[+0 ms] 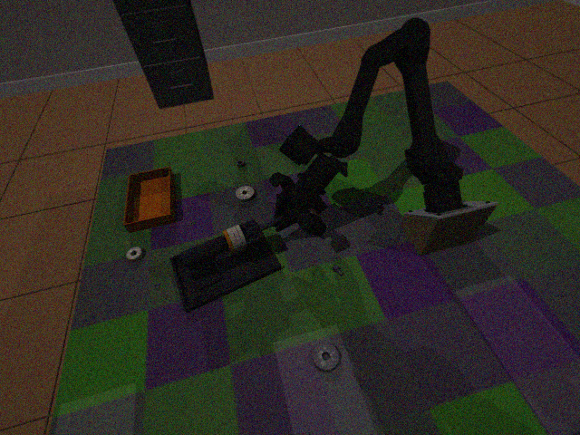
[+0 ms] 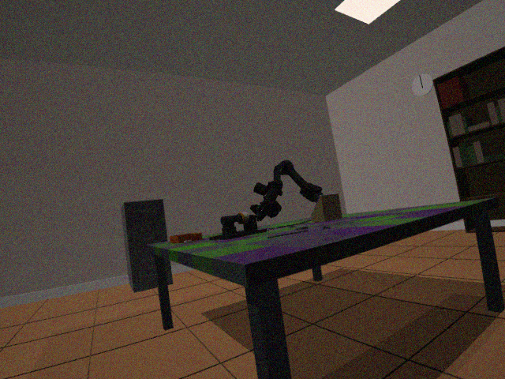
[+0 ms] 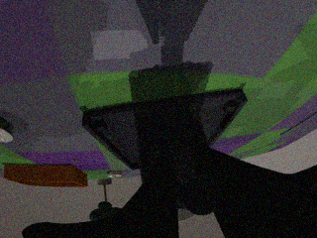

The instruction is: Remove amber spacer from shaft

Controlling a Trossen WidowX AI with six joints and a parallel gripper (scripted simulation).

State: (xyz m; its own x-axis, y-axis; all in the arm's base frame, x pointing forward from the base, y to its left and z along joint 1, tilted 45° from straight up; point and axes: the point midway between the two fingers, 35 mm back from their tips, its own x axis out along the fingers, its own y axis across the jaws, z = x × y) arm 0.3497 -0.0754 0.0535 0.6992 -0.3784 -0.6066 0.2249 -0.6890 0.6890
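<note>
The dark shaft lies 60 mm ahead of my gripper tip, 10 mm to the left of it and 30 mm above it. The rest, counted from my gripper tip: small nut (50 mm ahead, 320 mm to the right, 50 mm below); amber spacer (110 mm ahead, 30 mm to the left, 20 mm above); orange tray (320 mm ahead, 240 mm to the right, 40 mm below).
</note>
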